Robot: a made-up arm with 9 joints. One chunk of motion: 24 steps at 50 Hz.
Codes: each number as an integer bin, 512 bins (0 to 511) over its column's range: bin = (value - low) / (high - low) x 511, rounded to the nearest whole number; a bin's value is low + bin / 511 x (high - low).
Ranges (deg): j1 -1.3..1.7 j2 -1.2..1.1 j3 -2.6..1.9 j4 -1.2..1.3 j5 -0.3..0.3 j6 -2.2..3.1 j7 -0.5..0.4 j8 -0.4..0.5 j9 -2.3..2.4
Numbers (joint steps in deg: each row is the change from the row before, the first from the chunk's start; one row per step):
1: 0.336 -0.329 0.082 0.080 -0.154 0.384 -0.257 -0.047 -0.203
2: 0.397 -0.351 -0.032 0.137 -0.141 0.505 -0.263 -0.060 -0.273
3: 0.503 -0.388 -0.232 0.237 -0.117 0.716 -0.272 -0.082 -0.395
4: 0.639 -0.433 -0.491 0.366 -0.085 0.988 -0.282 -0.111 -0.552
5: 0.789 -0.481 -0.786 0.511 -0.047 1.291 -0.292 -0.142 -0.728
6: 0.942 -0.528 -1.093 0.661 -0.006 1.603 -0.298 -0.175 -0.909
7: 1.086 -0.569 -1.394 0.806 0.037 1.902 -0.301 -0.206 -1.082
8: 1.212 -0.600 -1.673 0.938 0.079 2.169 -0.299 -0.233 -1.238
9: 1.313 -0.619 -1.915 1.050 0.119 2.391 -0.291 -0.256 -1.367
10: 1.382 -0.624 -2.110 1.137 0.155 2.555 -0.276 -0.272 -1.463
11: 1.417 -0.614 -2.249 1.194 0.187 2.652 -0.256 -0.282 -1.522
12: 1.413 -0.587 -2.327 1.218 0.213 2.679 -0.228 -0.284 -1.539
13: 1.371 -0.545 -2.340 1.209 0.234 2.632 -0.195 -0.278 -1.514
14: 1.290 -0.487 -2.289 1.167 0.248 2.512 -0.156 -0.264 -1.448
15: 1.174 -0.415 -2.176 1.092 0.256 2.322 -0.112 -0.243 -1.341
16: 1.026 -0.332 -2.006 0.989 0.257 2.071 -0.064 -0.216 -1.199
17: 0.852 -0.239 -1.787 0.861 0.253 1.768 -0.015 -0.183 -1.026
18: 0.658 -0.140 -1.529 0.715 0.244 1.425 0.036 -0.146 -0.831
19: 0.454 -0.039 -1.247 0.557 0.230 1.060 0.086 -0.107 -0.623
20: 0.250 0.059 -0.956 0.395 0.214 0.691 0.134 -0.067 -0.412
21: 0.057 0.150 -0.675 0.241 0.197 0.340 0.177 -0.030 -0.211
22: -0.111 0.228 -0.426 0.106 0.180 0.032 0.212 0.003 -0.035
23: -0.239 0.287 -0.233 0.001 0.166 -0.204 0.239 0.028 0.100
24: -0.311 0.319 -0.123 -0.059 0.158 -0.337 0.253 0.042 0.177
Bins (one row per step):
1: 279 194 305 262 124 249 138 200 228
2: 289 189 292 273 135 261 135 193 220
3: 307 180 269 294 156 281 129 181 207
4: 330 170 239 320 183 307 124 164 190
5: 356 160 206 350 215 337 118 146 171
6: 382 149 171 380 250 367 115 128 151
7: 406 140 137 410 287 395 113 110 132
8: 428 133 105 437 323 421 114 95 115
9: 445 129 78 460 357 443 119 82 101
10: 457 128 56 478 388 458 127 73 91
11: 463 130 40 489 415 468 139 67 85
12: 462 136 31 494 437 470 154 66 83
13: 455 146 30 492 455 466 173 69 85
14: 441 158 35 484 467 454 195 77 93
15: 421 174 48 468 474 436 220 89 104
16: 396 193 67 447 474 412 248 104 120
17: 367 214 92 421 471 383 275 123 139
18: 334 236 122 391 463 350 304 144 160
19: 299 258 154 359 451 314 333 166 182
20: 264 280 187 326 438 279 360 189 205
21: 231 300 219 295 423 245 384 210 227
22: 203 317 247 267 409 215 404 229 246
23: 181 330 269 245 397 192 420 243 261
24: 168 337 281 233 390 180 428 251 269

